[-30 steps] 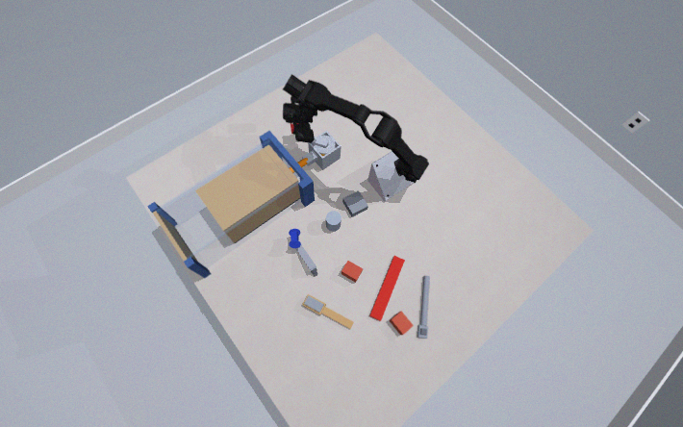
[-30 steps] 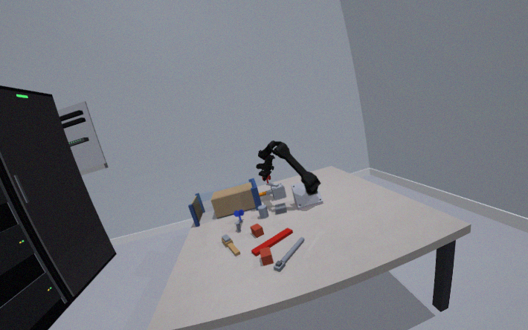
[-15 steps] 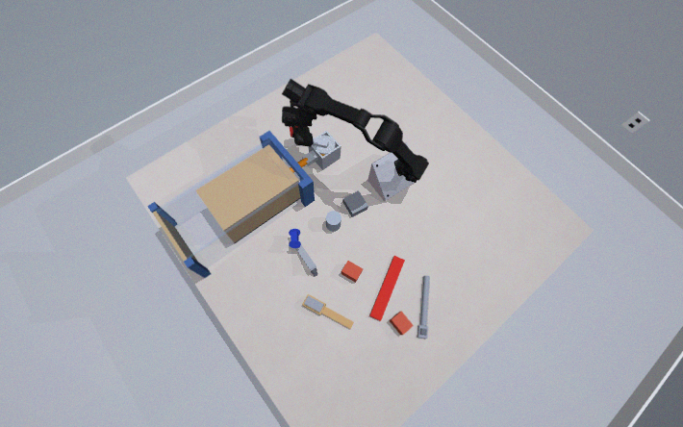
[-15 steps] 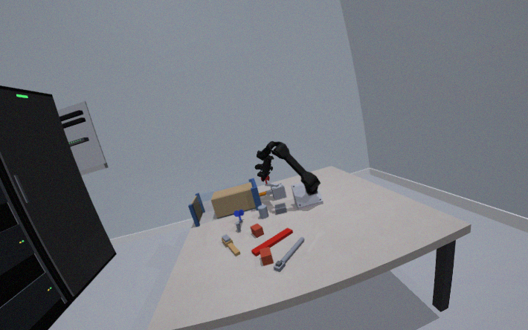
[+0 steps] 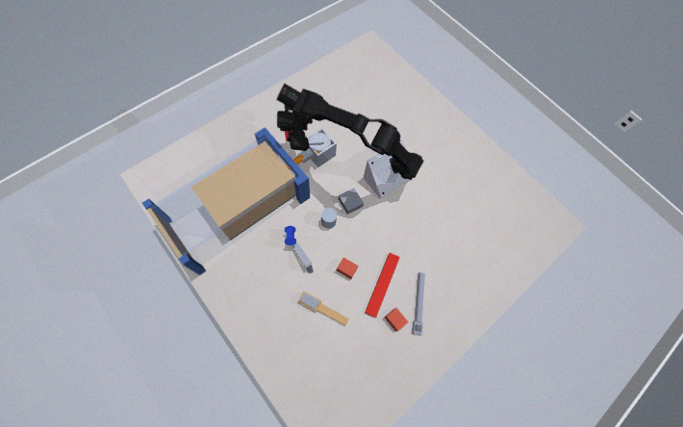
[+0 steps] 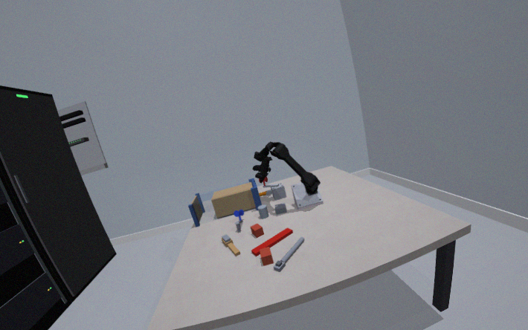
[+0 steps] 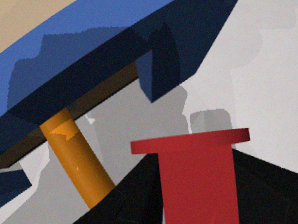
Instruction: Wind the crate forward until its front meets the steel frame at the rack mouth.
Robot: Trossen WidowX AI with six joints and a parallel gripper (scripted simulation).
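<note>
Now: the blue frame 60 mm to the left of my gripper tip, 50 mm ahead of it and 30 mm below it. From my gripper tip the other things lie so: red knob (20 mm behind, 10 mm to the left); grey winch (120 mm behind, 100 mm below, 40 mm to the left); red-knobbed handle (50 mm behind, 30 mm to the left, 30 mm below).
</note>
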